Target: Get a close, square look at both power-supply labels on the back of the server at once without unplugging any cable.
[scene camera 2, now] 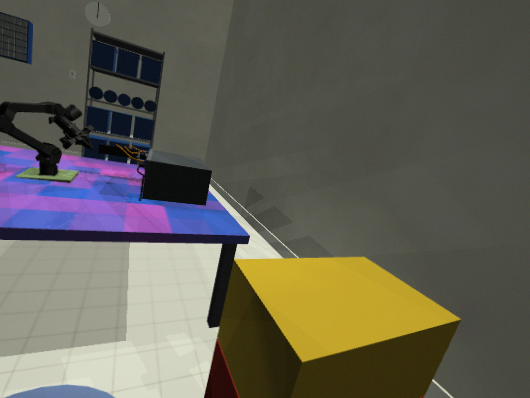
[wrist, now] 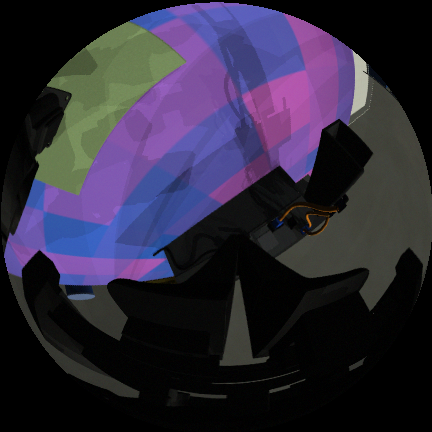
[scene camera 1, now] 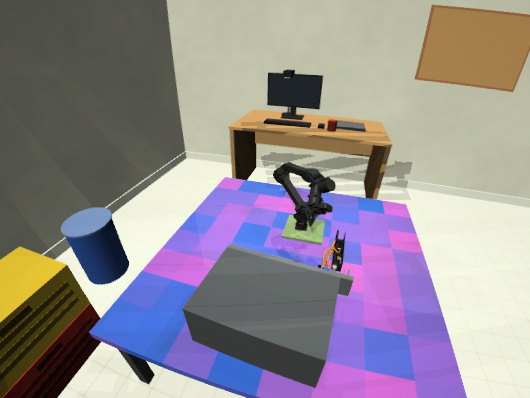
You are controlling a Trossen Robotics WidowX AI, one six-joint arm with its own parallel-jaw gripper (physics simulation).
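Frame: origin at the arm's base, x ahead, y up, z right, level; millimetres.
Seen in the pictures: gripper, fingertip midpoint: (scene camera 2: pixel 92 149) (wrist: pixel 235 239) (scene camera 1: pixel 310 226); arm's base at its link origin: (scene camera 2: pixel 48 174) (scene camera 1: pixel 301 226).
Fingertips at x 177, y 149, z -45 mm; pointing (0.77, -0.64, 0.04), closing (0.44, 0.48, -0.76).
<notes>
Offsets run from my fingertips to a thing's middle. "spot": to the spot under its first point. Level surfaces: height alone.
The grey server (scene camera 1: pixel 263 308) (scene camera 2: pixel 174 182) lies on the purple and blue checked table {dy -160 mm} (scene camera 1: pixel 382 355) (scene camera 2: pixel 145 221) (wrist: pixel 120 160). Its back faces my arm. Orange cables (scene camera 1: pixel 327 254) (scene camera 2: pixel 129 151) (wrist: pixel 310 217) are plugged in at the back's right end, beside a black bracket {dx +130, dy -1, dz -128 mm} (scene camera 1: pixel 339 249) (wrist: pixel 338 160). In the wrist view the server's back {spot: dx +267, dy -123, dz +81 mm} (wrist: pixel 225 217) is dark, slanted and partly hidden behind my fingers; I cannot make out any labels. My gripper (scene camera 1: pixel 323 209) (wrist: pixel 235 239) is shut and empty. It hangs low over the table, pointing at the back from a short distance. The arm's base stands on a green mat (scene camera 1: pixel 319 233) (scene camera 2: pixel 71 174) (wrist: pixel 109 88).
A blue bin (scene camera 1: pixel 95 245) stands on the floor left of the table. A wooden desk (scene camera 1: pixel 311 134) with a monitor stands behind. A yellow box (scene camera 2: pixel 342 316) fills the near corner in scene camera 2. A shelf rack (scene camera 2: pixel 129 44) stands at the far wall.
</notes>
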